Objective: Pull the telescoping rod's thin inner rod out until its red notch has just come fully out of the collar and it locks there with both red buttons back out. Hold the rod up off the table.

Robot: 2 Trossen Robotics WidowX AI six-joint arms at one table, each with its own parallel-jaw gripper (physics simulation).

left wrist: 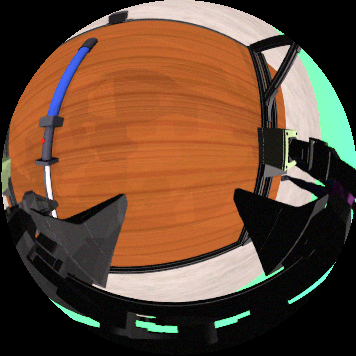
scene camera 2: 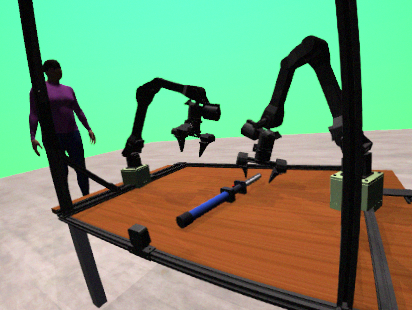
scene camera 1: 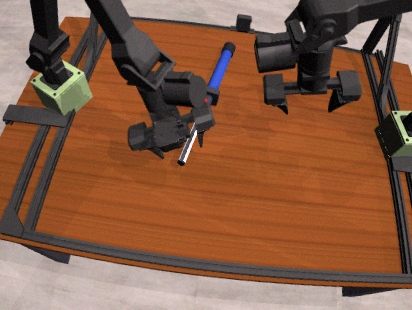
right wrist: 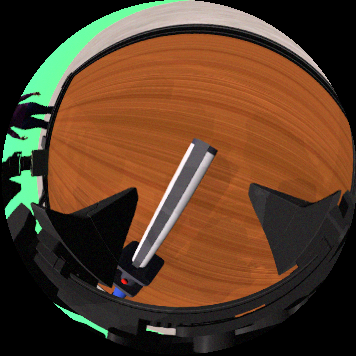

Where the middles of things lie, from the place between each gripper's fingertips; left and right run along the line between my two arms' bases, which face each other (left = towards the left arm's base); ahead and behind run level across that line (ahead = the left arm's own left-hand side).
My left hand is 21 cm to the left of the telescoping rod [scene camera 1: 212, 96], 12 cm above it and 10 cm past it. Round my left hand: thin silver inner rod [right wrist: 197, 158] 22 cm to the right, 12 cm below, 9 cm behind.
My right gripper is now 17 cm past the thin silver inner rod and 4 cm to the right of it. Also, from my right hand: telescoping rod: 18 cm behind, 5 cm to the left.
